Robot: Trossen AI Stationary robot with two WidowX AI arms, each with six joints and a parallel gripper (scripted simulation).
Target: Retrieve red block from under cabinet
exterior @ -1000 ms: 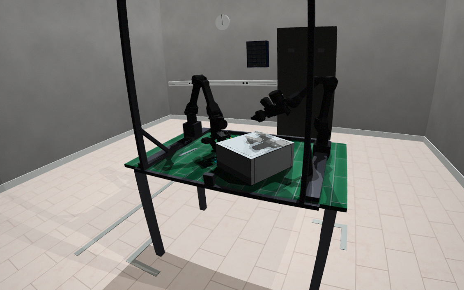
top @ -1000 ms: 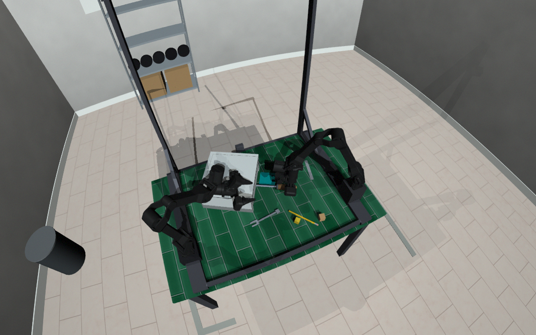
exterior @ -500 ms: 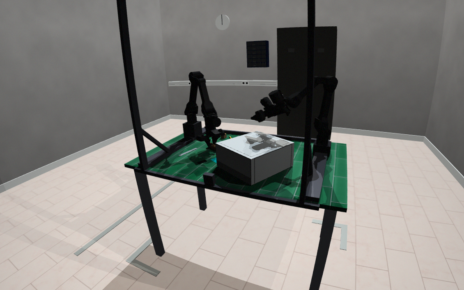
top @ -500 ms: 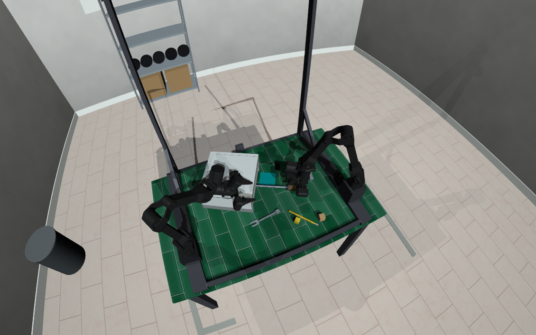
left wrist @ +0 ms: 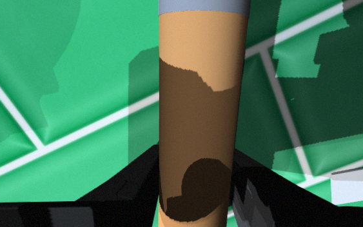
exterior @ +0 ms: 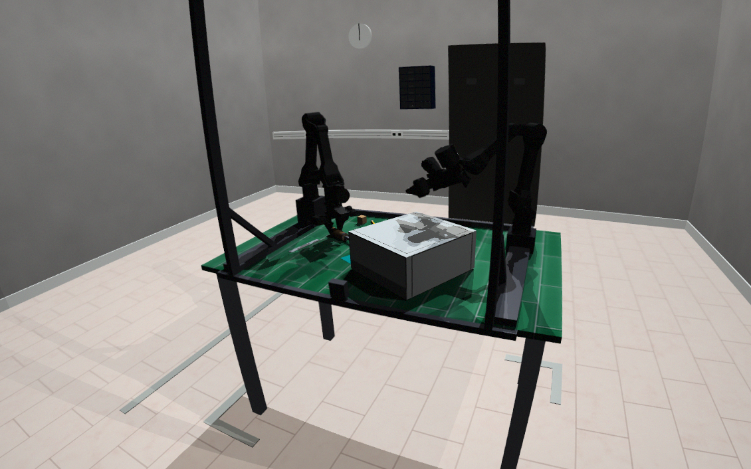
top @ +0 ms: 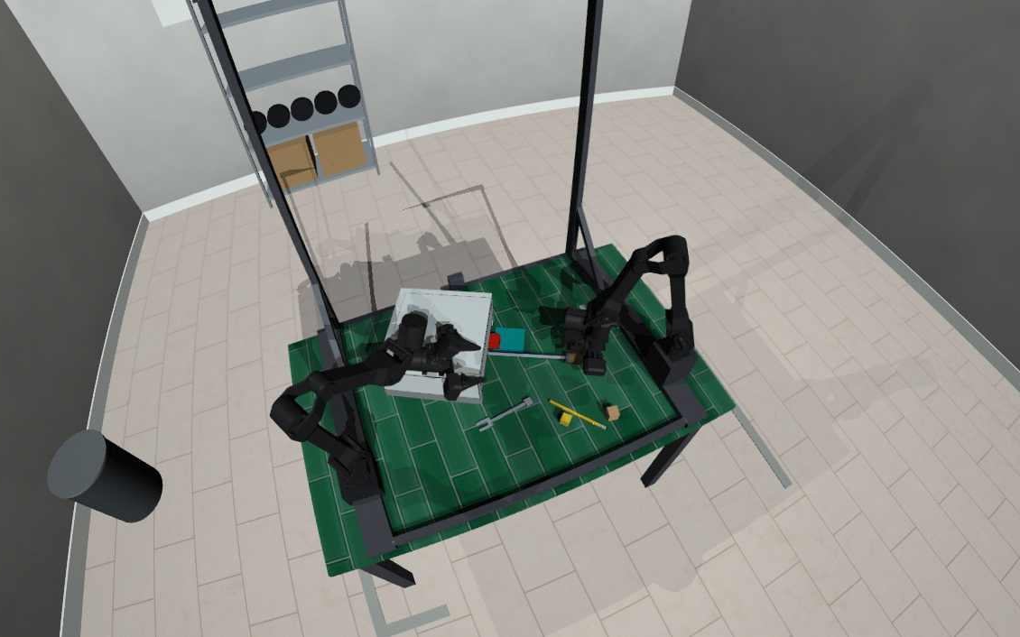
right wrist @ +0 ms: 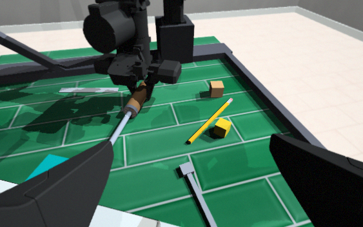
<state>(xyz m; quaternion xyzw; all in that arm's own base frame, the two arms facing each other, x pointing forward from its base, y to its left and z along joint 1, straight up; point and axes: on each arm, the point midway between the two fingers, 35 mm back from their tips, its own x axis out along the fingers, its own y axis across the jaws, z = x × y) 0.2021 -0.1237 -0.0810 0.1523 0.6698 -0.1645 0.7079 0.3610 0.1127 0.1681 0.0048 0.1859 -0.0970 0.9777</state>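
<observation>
The hook tool is 11 cm to the right of my left hand, 9 cm behind it and 2 cm below it. The rest, counted from my left hand: flat metal strip 13 cm behind, 7 cm to the left, 3 cm below; then brown cube 19 cm ahead, 2 cm to the right, 2 cm below; then pencil 15 cm ahead, 11 cm to the right, 3 cm below.
</observation>
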